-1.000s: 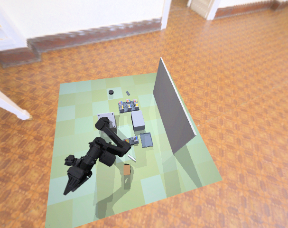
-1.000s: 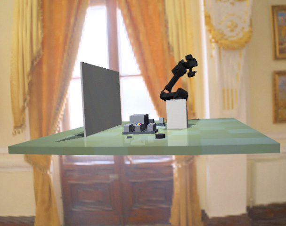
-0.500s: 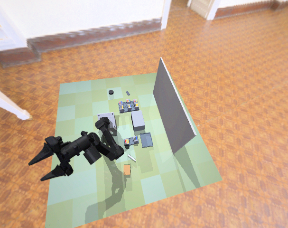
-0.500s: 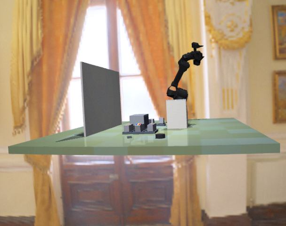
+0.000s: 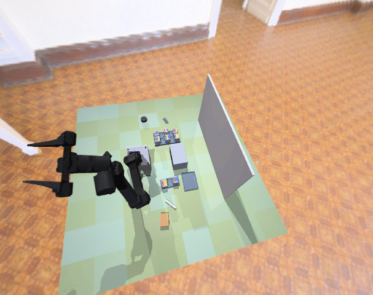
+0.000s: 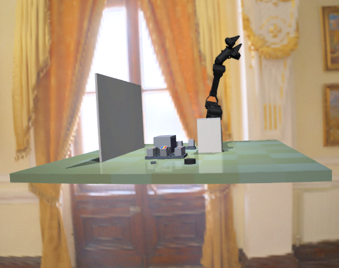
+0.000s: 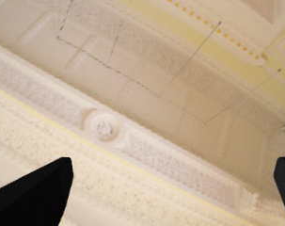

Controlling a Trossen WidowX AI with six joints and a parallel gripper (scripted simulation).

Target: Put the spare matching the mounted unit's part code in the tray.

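Now: gripper tip 650 mm above the spare, 460 mm to the right of it and 330 mm short of it. From my gripper tip the other things lie so: orange block: 680 mm below, 310 mm ahead, 110 mm to the right; mounted unit: 640 mm below, 460 mm ahead, 300 mm to the left; pale bar: 690 mm below, 360 mm ahead, 30 mm to the right.
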